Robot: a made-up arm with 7 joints.
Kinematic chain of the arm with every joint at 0, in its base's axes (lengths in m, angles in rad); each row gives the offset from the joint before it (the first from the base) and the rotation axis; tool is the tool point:
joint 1: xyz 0 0 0.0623 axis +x
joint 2: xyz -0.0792 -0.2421 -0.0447 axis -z
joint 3: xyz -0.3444 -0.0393 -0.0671 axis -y
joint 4: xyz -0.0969 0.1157 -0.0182 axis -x
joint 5: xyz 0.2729 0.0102 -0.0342 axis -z
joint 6: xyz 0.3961 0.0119 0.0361 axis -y
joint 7: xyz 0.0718 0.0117 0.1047 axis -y
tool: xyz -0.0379 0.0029 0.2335
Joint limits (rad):
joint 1: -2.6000..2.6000
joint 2: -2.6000..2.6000
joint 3: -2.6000..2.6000
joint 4: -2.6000..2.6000
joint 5: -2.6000..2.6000
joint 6: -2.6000..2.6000
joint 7: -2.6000..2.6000
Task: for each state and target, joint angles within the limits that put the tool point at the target. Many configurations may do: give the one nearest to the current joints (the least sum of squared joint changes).
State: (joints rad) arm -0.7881 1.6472 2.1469 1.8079 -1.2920 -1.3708 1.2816
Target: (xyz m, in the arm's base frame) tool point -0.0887 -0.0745 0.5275
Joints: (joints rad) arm -0.6695 1.6899 1.9684 2.0181 -1.4331 -1.4612 1.2044
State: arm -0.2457 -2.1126 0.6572 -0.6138 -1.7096 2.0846 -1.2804
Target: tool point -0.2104 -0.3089 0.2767
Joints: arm -0.2881 -1.6435 -0.1747 -0.3816 -1.2732 1.8778 -1.5015
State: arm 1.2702 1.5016 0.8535 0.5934 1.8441 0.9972 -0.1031
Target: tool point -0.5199 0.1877 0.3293
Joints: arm 0.8843 1.0128 1.3385 0.3045 2.0954 0.5952 -0.3504
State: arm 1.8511 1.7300 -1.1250 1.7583 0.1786 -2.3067 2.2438
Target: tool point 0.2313 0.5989 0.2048
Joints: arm 1.8266 2.0691 -1.4980 1.7772 0.0981 -2.2124 2.5449
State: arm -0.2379 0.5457 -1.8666 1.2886 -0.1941 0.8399 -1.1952
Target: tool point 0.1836 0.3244 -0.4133
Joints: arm 0.0785 1.2155 -1.7145 1.1616 -0.3871 1.1621 -0.9592
